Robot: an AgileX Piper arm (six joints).
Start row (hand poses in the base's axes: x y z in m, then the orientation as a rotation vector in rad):
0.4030, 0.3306, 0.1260, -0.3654, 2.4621, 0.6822
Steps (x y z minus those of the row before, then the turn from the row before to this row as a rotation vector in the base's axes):
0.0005, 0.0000, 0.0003, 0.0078, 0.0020, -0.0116
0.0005, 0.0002, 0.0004, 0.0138, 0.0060, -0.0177
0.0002, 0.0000, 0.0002, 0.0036, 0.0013, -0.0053
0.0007, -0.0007, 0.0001, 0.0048, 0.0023, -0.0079
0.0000, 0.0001, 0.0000, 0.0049, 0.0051, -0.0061
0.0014, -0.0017, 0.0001, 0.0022, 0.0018, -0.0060
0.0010, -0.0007, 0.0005, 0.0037, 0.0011, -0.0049
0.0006, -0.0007, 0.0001, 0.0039, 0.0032, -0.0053
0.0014, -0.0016, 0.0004, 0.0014, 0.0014, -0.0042
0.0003, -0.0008, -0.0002, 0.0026, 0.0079, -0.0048
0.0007, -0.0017, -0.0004, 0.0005, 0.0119, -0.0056
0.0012, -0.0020, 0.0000, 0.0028, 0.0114, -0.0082
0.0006, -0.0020, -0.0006, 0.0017, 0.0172, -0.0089
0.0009, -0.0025, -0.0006, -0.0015, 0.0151, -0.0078
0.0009, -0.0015, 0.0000, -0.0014, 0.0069, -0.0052
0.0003, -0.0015, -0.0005, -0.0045, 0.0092, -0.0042
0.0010, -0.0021, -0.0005, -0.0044, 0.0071, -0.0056
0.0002, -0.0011, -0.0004, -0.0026, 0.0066, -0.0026
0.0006, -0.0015, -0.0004, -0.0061, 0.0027, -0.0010
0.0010, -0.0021, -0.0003, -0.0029, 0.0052, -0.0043
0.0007, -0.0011, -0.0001, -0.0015, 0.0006, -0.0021
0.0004, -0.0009, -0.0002, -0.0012, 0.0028, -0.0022
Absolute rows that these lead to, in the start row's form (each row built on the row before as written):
0.4035, 0.3306, 0.1263, -0.3473, 2.4609, 0.6875
0.4040, 0.3308, 0.1267, -0.3182, 2.4608, 0.6987
0.4042, 0.3308, 0.1269, -0.3098, 2.4605, 0.7012
0.4049, 0.3301, 0.1270, -0.2974, 2.4606, 0.7044
0.4049, 0.3302, 0.1270, -0.2864, 2.4632, 0.7094
0.4063, 0.3285, 0.1271, -0.2775, 2.4638, 0.7101
0.4073, 0.3278, 0.1276, -0.2696, 2.4631, 0.7129
0.4079, 0.3271, 0.1277, -0.2606, 2.4643, 0.7164
0.4093, 0.3255, 0.1281, -0.2544, 2.4649, 0.7167
0.4096, 0.3247, 0.1279, -0.2450, 2.4711, 0.7202
0.4103, 0.3230, 0.1275, -0.2342, 2.4819, 0.7219
0.4115, 0.3210, 0.1275, -0.2193, 2.4911, 0.7252
0.4121, 0.3190, 0.1269, -0.2020, 2.5061, 0.7285
0.4130, 0.3165, 0.1263, -0.1878, 2.5204, 0.7276
0.4139, 0.3150, 0.1263, -0.1795, 2.5271, 0.7256
0.4142, 0.3135, 0.1258, -0.1727, 2.5373, 0.7207
0.4152, 0.3114, 0.1253, -0.1647, 2.5453, 0.7148
0.4154, 0.3103, 0.1249, -0.1601, 2.5524, 0.7122
0.4160, 0.3088, 0.1245, -0.1600, 2.5573, 0.7048
0.4170, 0.3067, 0.1242, -0.1538, 2.5630, 0.7008
0.4177, 0.3056, 0.1241, -0.1514, 2.5640, 0.6983
0.4181, 0.3047, 0.1239, -0.1481, 2.5669, 0.6966

